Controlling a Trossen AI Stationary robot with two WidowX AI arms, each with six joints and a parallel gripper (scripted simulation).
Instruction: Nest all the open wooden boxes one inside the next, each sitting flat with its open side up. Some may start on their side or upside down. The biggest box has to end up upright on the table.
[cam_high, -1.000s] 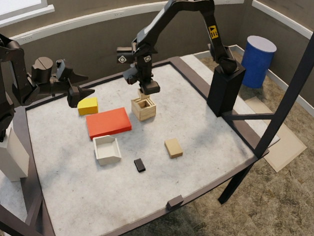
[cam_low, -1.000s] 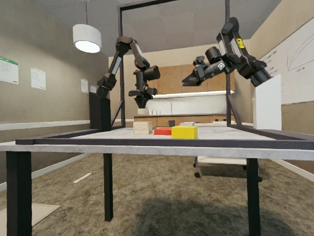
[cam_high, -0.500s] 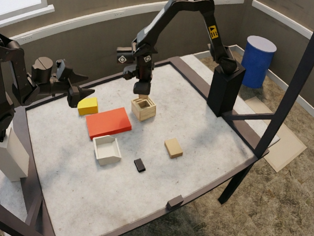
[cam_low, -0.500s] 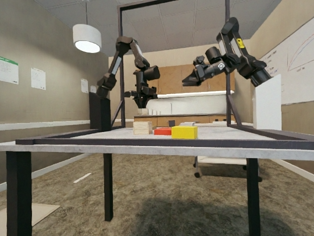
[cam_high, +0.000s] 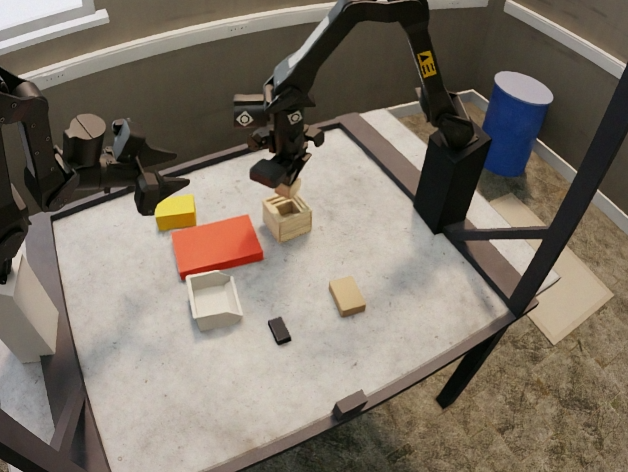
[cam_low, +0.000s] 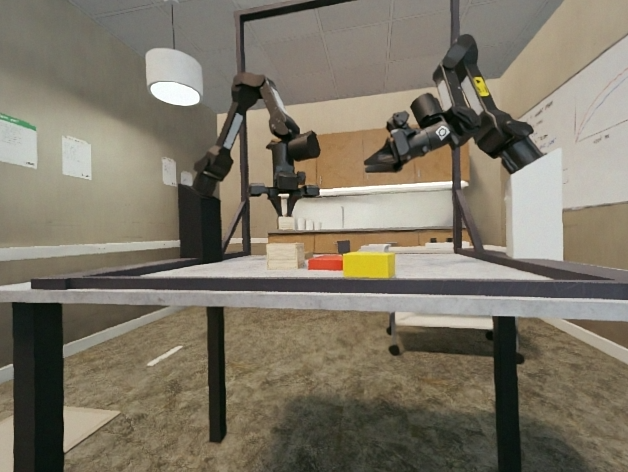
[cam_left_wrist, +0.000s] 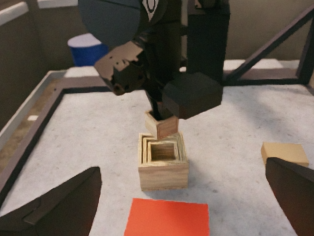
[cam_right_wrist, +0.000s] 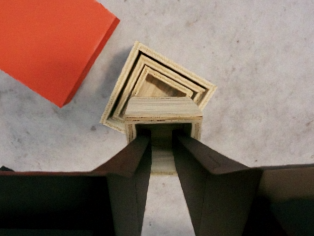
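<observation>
Now: right hand 40 mm above the smallest box. Also, from my right hand: biggest wooden box (130 mm below); then tan block (230 mm behind, 30 mm to the right, 140 mm below); then flat block (10 mm behind, 170 mm to the left, 140 mm below).
</observation>
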